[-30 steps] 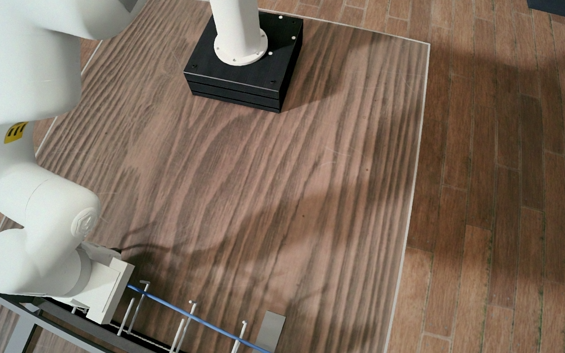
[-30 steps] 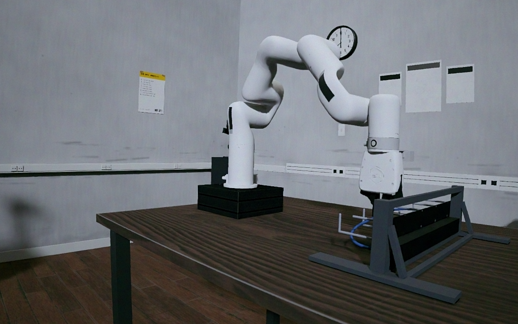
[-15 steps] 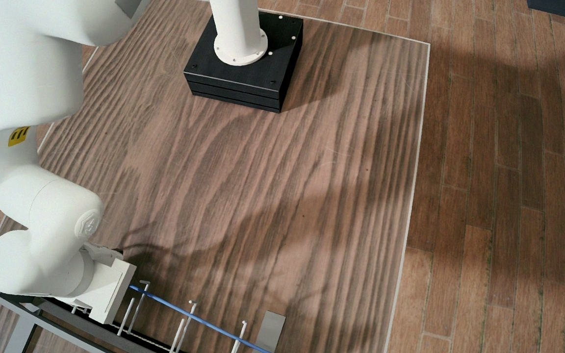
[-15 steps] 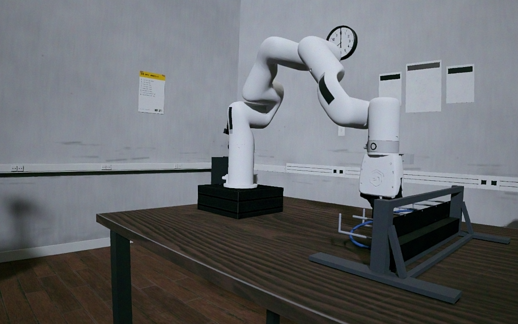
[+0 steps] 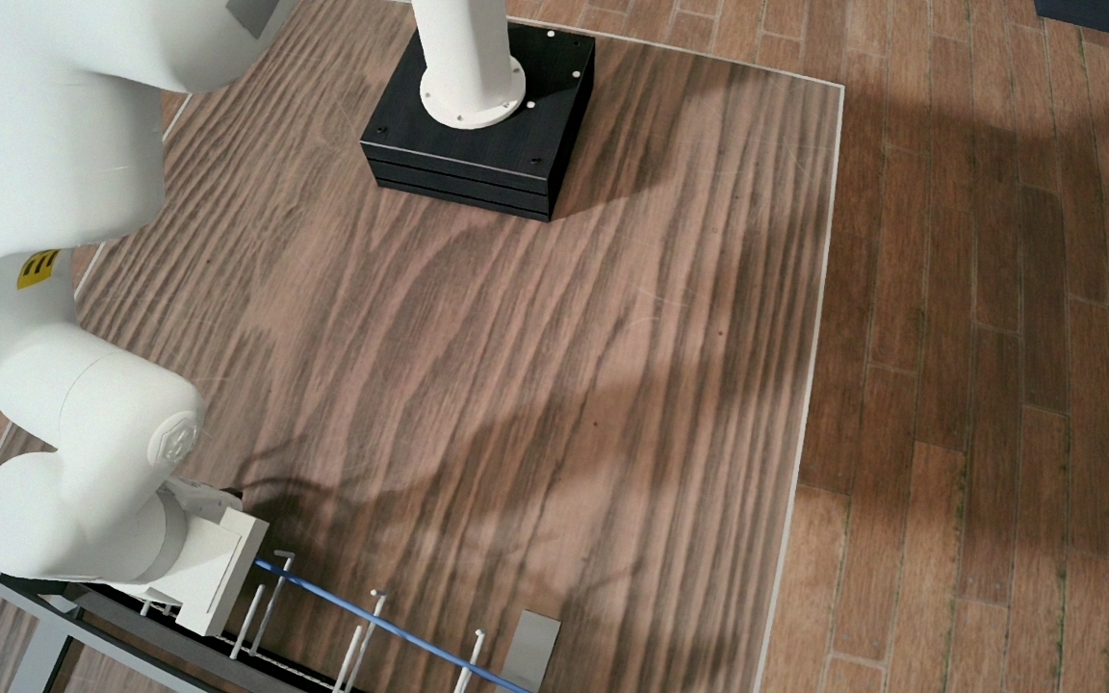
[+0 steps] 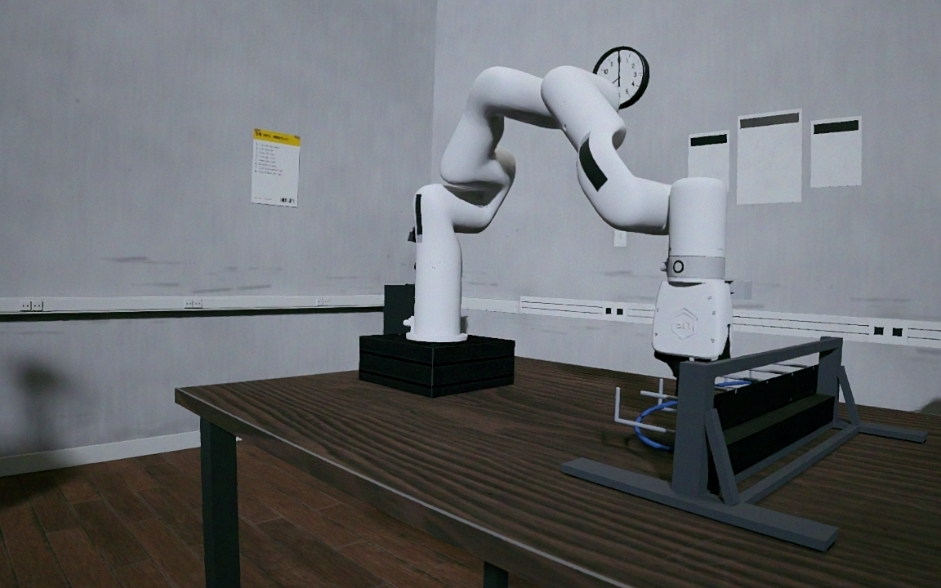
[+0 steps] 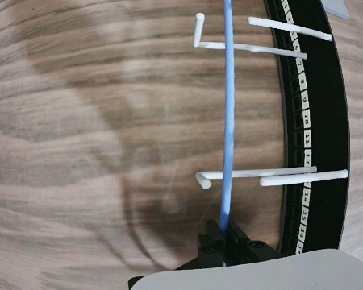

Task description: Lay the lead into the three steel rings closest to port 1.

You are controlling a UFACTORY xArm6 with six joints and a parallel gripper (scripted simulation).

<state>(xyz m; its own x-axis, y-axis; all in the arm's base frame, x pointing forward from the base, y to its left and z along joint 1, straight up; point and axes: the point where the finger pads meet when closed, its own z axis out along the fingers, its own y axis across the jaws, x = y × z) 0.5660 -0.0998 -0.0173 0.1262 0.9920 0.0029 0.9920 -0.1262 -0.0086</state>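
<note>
Now: the grey rack 11 cm ahead of my hand, 4 cm to the left of it and 1 cm below it. Also, from my hand: short blue piece: 14 cm to the right, 4 cm below, 3 cm ahead.
</note>
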